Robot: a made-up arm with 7 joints. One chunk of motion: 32 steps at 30 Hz.
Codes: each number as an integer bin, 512 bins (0 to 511) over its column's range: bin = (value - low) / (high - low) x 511, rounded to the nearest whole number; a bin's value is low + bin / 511 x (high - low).
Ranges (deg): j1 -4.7..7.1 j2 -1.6..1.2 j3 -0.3..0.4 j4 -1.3..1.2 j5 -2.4..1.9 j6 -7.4..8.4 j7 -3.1..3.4
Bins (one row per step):
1: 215 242 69 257 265 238 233
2: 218 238 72 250 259 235 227
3: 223 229 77 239 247 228 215
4: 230 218 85 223 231 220 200
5: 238 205 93 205 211 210 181
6: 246 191 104 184 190 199 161
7: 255 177 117 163 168 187 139
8: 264 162 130 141 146 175 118
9: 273 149 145 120 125 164 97
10: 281 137 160 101 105 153 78
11: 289 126 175 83 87 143 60
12: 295 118 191 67 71 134 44
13: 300 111 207 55 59 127 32
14: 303 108 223 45 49 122 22
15: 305 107 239 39 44 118 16
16: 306 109 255 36 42 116 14
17: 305 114 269 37 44 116 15
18: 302 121 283 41 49 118 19
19: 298 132 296 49 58 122 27
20: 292 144 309 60 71 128 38
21: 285 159 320 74 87 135 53
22: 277 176 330 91 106 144 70
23: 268 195 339 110 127 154 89
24: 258 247 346 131 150 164 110
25: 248 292 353 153 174 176 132
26: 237 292 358 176 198 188 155
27: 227 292 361 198 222 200 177
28: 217 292 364 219 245 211 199
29: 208 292 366 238 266 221 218
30: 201 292 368 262 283 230 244
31: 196 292 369 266 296 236 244
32: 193 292 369 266 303 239 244
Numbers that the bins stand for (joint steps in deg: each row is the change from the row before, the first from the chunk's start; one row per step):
1: 0.265 -0.274 -0.205 -0.043 -0.170 -0.041 -0.136
2: 0.334 -0.296 -0.201 -0.077 -0.221 -0.134 -0.213
3: 0.450 -0.345 -0.195 -0.131 -0.322 -0.350 -0.365
4: 0.611 -0.405 -0.184 -0.209 -0.456 -0.598 -0.556
5: 0.796 -0.477 -0.173 -0.297 -0.624 -0.907 -0.798
6: 0.981 -0.553 -0.158 -0.400 -0.801 -1.247 -1.052
7: 1.188 -0.630 -0.140 -0.503 -0.986 -1.618 -1.332
8: 1.396 -0.712 -0.122 -0.610 -1.171 -1.989 -1.599
9: 1.604 -0.784 -0.101 -0.713 -1.348 -2.329 -1.866
10: 1.789 -0.849 -0.081 -0.806 -1.516 -2.669 -2.108
11: 1.974 -0.910 -0.060 -0.894 -1.668 -2.978 -2.337
12: 2.112 -0.953 -0.038 -0.972 -1.803 -3.257 -2.540
13: 2.228 -0.992 -0.016 -1.031 -1.904 -3.473 -2.693
14: 2.297 -1.008 0.005 -1.080 -1.988 -3.628 -2.820
15: 2.343 -1.014 0.027 -1.109 -2.030 -3.751 -2.896
16: 2.366 -1.003 0.049 -1.124 -2.047 -3.813 -2.922
17: 2.343 -0.975 0.068 -1.119 -2.030 -3.813 -2.909
18: 2.274 -0.937 0.088 -1.099 -1.988 -3.751 -2.858
19: 2.181 -0.877 0.105 -1.060 -1.912 -3.628 -2.757
20: 2.043 -0.811 0.123 -1.006 -1.803 -3.442 -2.617
21: 1.881 -0.729 0.138 -0.938 -1.668 -3.226 -2.426
22: 1.696 -0.636 0.152 -0.855 -1.508 -2.948 -2.210
23: 1.489 -0.532 0.164 -0.762 -1.331 -2.638 -1.968
24: 1.258 -0.247 0.174 -0.659 -1.138 -2.329 -1.701
25: 1.027 0.000 0.184 -0.551 -0.936 -1.958 -1.421
26: 0.773 0.000 0.190 -0.439 -0.734 -1.587 -1.128
27: 0.542 0.000 0.195 -0.331 -0.532 -1.216 -0.849
28: 0.311 0.000 0.199 -0.229 -0.338 -0.876 -0.569
29: 0.103 0.000 0.201 -0.136 -0.162 -0.567 -0.327
30: -0.059 0.000 0.204 -0.018 -0.019 -0.288 0.004
31: -0.174 0.000 0.205 0.001 0.091 -0.103 0.004
32: -0.243 0.000 0.205 0.001 0.150 -0.010 0.004

